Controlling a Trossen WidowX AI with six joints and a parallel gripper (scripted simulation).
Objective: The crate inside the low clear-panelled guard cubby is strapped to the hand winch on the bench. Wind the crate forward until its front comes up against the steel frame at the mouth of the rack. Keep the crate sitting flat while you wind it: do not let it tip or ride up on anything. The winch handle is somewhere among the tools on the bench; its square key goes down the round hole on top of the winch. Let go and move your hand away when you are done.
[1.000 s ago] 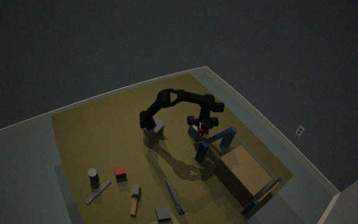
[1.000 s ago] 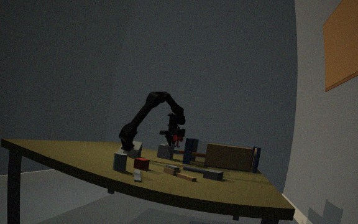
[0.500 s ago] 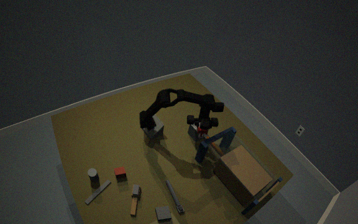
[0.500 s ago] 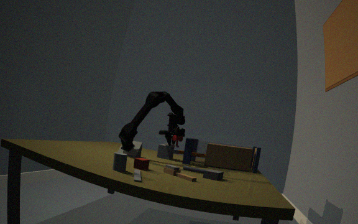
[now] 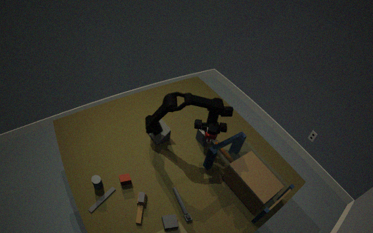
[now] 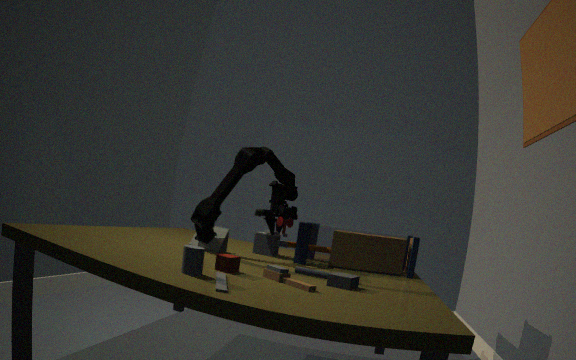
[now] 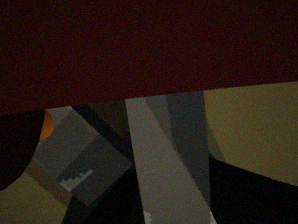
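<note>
My gripper tip is 10 mm short of the grey crank handle, 10 mm to the left of it and 20 mm below it. The rest, counted from my gripper tip: grey block 390 mm ahead, 420 mm to the right, 70 mm below; grey winch 60 mm behind, 10 mm to the left, 60 mm below; red grip 40 mm ahead, 30 mm to the right, 50 mm above.
</note>
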